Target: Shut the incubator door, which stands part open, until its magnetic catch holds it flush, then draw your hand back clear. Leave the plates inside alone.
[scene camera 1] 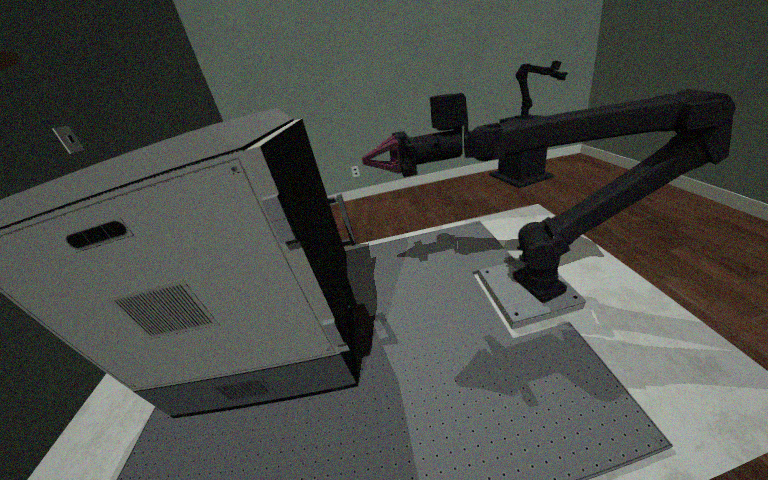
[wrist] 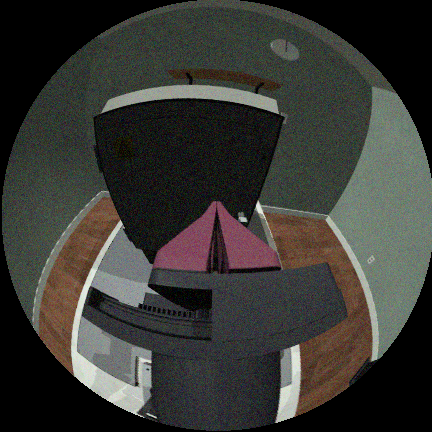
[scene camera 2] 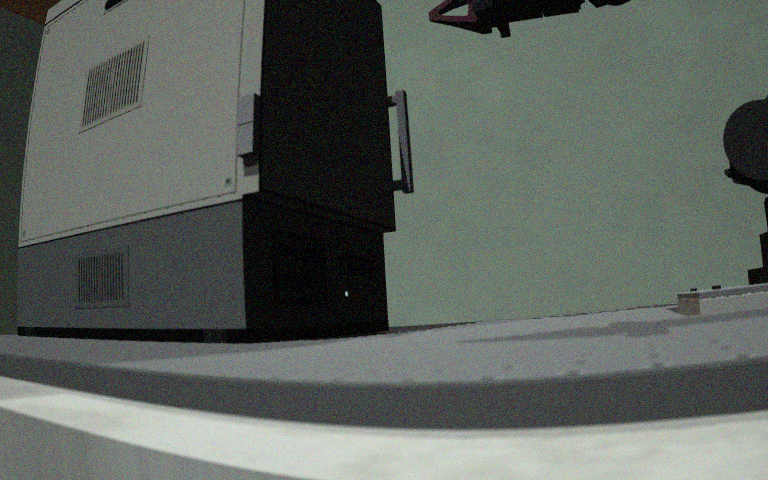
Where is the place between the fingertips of the gripper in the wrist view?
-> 215, 206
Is the gripper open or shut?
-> Shut.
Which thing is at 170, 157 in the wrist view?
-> An incubator door.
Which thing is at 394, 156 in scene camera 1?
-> The gripper.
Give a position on an incubator door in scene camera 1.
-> At 283, 164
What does the gripper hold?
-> Nothing.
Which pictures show the gripper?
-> Scene camera 1, the wrist view and scene camera 2: all of them.
